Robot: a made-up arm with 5 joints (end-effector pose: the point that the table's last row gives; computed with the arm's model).
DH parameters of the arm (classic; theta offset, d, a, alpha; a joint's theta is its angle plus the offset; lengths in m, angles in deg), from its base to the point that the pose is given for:
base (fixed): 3.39 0 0.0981 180
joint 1: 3.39 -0.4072 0.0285 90
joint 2: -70.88 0 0.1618 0
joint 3: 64.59 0 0.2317 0
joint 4: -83.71 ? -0.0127 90
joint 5: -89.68 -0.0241 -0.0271 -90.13
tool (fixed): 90.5 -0.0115 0 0
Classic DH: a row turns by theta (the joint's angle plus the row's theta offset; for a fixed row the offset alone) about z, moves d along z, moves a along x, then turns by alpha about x.
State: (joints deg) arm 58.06 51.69 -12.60 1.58 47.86
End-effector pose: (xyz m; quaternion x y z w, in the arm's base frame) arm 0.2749 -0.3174 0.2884 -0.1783 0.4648 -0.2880 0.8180
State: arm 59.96 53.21 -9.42 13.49 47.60
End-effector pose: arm 0.2529 -0.3036 0.2731 -0.0872 0.5588 -0.2288 0.7923
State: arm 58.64 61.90 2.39 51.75 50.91
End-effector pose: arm 0.2161 -0.2310 0.2323 0.1782 0.7789 0.0887 0.5947
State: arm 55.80 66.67 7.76 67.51 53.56
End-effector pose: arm 0.2086 -0.1991 0.2218 0.2671 0.8133 0.2448 0.4553
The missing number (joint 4, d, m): -0.0303
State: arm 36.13 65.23 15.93 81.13 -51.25
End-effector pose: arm 0.2791 -0.1317 0.1911 0.3437 0.8261 -0.4466 0.0014
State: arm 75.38 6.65 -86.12 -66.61 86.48
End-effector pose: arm 0.0889 -0.1191 0.8309 0.5846 0.4251 0.6513 0.2308
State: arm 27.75 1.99 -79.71 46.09 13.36
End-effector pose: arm 0.2252 -0.0687 0.7754 -0.1769 -0.2334 -0.2568 0.9210
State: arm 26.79 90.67 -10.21 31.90 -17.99
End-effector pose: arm 0.2943 -0.0945 0.1131 0.2770 0.7782 -0.2490 0.5057
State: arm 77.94 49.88 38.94 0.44 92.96
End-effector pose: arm 0.0913 -0.1704 0.2109 -0.0960 0.7016 0.0928 0.6999
